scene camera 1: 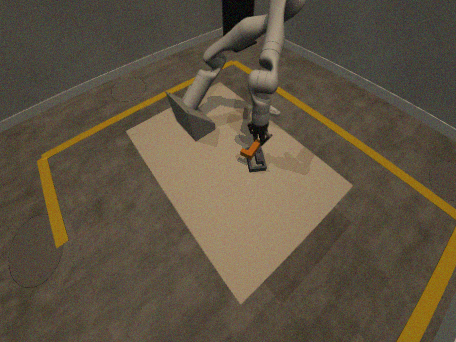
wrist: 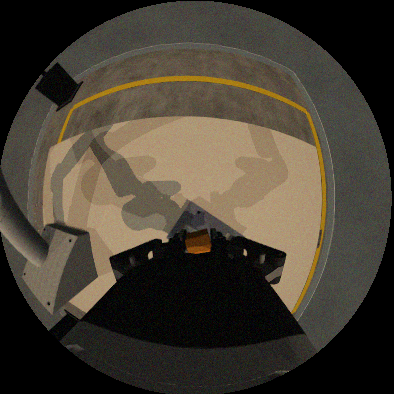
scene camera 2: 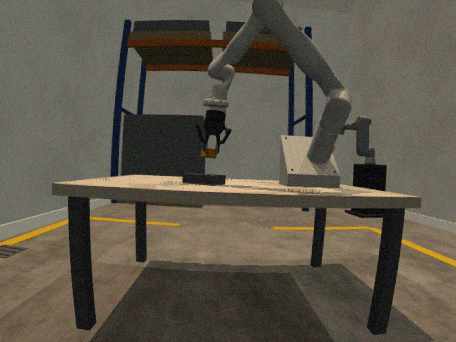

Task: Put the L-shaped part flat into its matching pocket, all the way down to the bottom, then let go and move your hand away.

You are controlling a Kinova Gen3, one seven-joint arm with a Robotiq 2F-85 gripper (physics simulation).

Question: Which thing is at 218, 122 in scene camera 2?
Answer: My gripper.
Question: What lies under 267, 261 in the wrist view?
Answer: My gripper.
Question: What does my gripper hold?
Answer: An orange L-shaped part.
